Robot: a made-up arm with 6 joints.
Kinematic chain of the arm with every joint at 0, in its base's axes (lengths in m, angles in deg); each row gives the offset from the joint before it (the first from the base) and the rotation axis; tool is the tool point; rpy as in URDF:
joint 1: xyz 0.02 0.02 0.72 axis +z
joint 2: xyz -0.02 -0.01 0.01 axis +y
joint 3: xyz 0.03 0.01 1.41 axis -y
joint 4: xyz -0.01 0 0 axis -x
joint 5: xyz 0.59 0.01 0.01 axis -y
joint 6: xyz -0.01 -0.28 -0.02 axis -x
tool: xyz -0.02 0 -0.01 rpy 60.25 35.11 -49.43
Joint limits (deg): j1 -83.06..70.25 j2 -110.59..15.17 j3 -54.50..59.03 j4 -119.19..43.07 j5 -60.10..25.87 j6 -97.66..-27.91
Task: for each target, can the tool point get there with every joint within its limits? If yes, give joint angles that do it. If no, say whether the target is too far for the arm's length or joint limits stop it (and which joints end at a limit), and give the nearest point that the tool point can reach.
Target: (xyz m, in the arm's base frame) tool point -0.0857 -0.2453 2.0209
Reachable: yes | joints -47.96 -18.09 -29.02 14.39 15.85 -89.65
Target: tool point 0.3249 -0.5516 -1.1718
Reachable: no: joint limits stop it (at a limit: joint 1, joint 2, joint 3, joint 6) | nearest point -0.1901 -0.7964 0.5675 | short by 1.830 m
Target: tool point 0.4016 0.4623 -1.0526
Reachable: no: joint limits stop it (at a limit: joint 1, joint 2, joint 3, joint 6) | nearest point -0.0095 0.8606 0.5665 | short by 1.717 m
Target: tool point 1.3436 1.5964 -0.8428
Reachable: no: too far | nearest point -0.0522 1.8919 0.5780 | short by 2.014 m
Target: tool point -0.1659 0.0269 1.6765
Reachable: yes | joints 10.46 -30.63 -33.29 -101.49 -37.05 -85.27
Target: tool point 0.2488 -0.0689 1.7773
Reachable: yes | joints 33.01 -13.91 -31.78 -37.55 3.52 -92.42
